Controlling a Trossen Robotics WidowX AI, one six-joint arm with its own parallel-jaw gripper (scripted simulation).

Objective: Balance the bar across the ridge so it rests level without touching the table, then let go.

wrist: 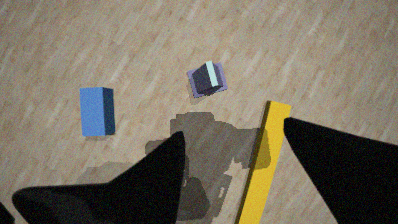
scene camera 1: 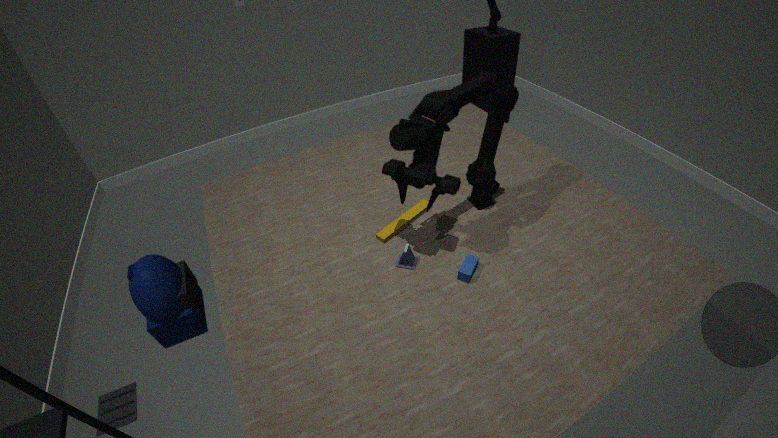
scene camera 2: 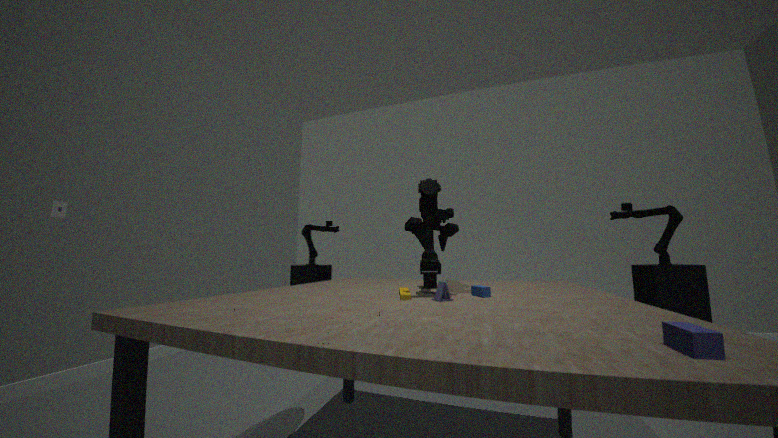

Scene:
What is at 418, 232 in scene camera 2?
My gripper.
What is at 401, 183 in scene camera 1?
My gripper.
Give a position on a yellow bar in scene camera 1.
At 392, 229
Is my gripper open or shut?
Open.

